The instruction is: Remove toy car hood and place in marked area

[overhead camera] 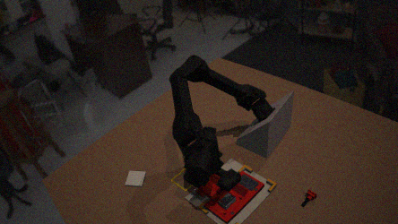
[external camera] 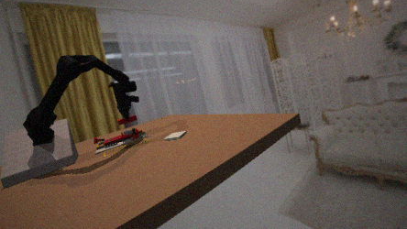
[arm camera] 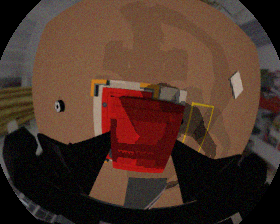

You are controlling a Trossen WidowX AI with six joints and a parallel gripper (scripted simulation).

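Right now the grey base plate is 5 cm behind my gripper tip, 3 cm to the left of it and 10 cm below it. From my gripper tip the other things lie so: red hood 1 cm above; white card 16 cm ahead, 31 cm to the right, 10 cm below.
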